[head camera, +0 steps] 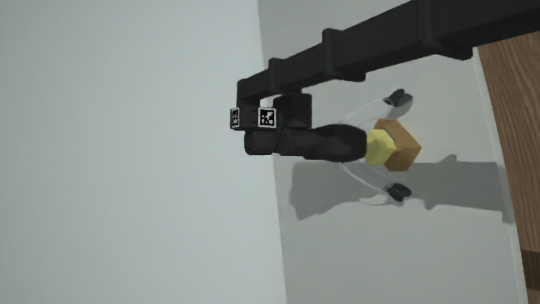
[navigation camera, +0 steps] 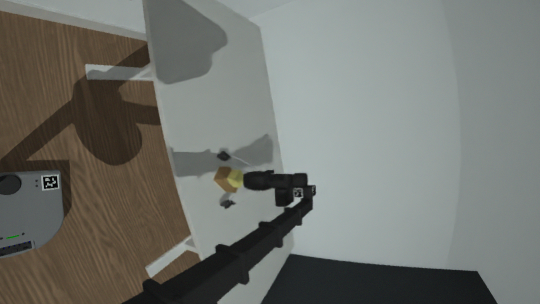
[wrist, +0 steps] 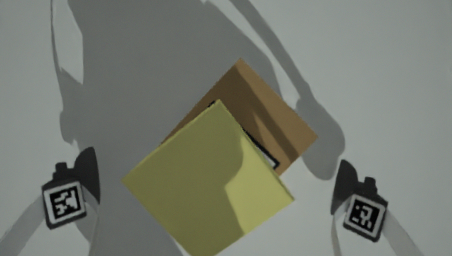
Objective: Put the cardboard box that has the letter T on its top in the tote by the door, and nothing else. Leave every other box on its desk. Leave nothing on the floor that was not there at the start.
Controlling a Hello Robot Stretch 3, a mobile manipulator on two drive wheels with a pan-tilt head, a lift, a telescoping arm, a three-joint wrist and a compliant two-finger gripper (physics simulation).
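Places are measured from the robot's base along level axes (x back, y up, z left), in metres.
Pixels of known places: gripper, between the fingertips: (head camera: 408, 145) (navigation camera: 219, 180); robot's base, origin of its link: (navigation camera: 8, 183).
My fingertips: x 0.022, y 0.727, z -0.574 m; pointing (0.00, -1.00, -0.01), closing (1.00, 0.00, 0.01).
For each thing: its middle in the pictures, then the offset to it from my fingertips. Level surfaces: height alone.
- brown cardboard box, middle of its body: (wrist: 221, 148) (head camera: 393, 144) (navigation camera: 227, 179) dz -0.025, dx +0.001, dy +0.018 m
- white desk, height of its surface: dy -0.007 m
- smaller yellow box, middle of its body: (wrist: 210, 173) (head camera: 377, 147) (navigation camera: 236, 178) dz -0.023, dx -0.004, dy +0.062 m
- wooden floor, height of its surface: dy -0.727 m
A brown cardboard box (head camera: 404, 147) (navigation camera: 222, 179) (wrist: 265, 117) stands on the white desk (head camera: 400, 250) (navigation camera: 215, 105). A smaller yellow box (head camera: 380, 146) (navigation camera: 235, 178) (wrist: 210, 180) rests on its top and covers most of it. In the wrist view a bit of a black-edged white marking shows beside the yellow box; its letter is hidden. My gripper (head camera: 397, 145) (navigation camera: 225, 180) (wrist: 218, 174) is open, its fingertips apart on either side of the two boxes, with a gap to each. The tote and the door do not show.
The desk's back edge meets a pale wall (head camera: 125, 150) (navigation camera: 360, 135). My arm (head camera: 375, 50) (navigation camera: 245, 245) reaches over the desk. My grey base (navigation camera: 30, 210) stands on the wooden floor (head camera: 520, 100) (navigation camera: 120, 200) in front of the desk. A dark surface (navigation camera: 380, 285) lies beyond the desk's end.
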